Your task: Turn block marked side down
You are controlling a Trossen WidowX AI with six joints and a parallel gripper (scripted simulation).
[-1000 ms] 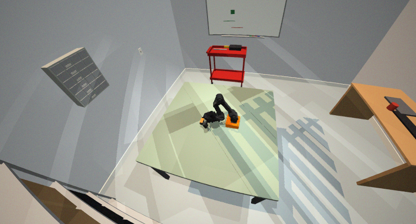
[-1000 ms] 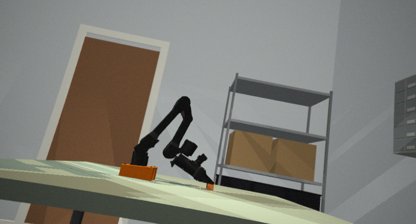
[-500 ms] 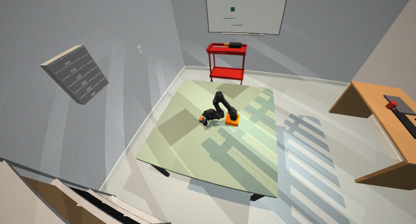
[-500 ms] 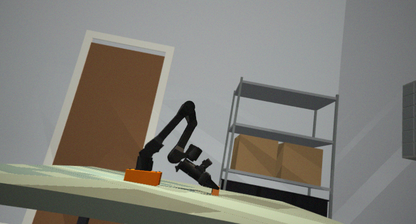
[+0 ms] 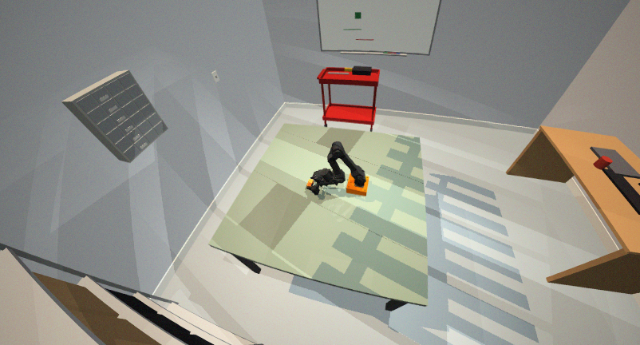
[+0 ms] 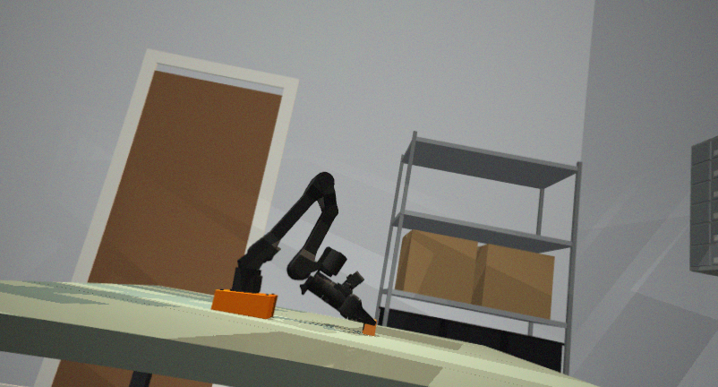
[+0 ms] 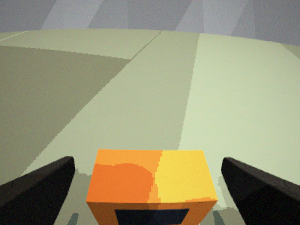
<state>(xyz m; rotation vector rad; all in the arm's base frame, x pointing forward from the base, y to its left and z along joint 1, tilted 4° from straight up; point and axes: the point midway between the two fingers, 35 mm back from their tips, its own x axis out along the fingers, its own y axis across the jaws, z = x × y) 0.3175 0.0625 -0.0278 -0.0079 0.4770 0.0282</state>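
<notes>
The orange block lies 2 cm behind my gripper tip and 1 cm below it.
</notes>
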